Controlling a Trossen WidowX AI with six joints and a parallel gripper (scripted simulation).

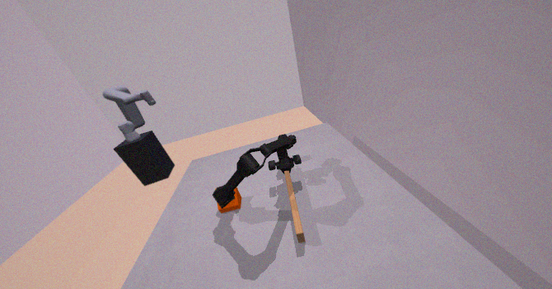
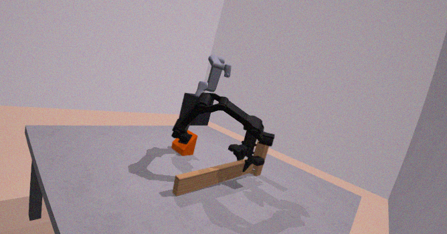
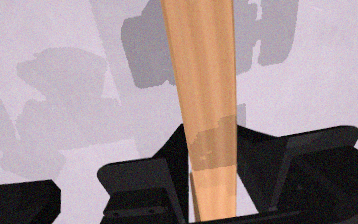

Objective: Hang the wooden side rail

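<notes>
The wooden headboard post is 14 cm to the left of my gripper tip, 4 cm above it and 2 cm ahead of it.
</notes>
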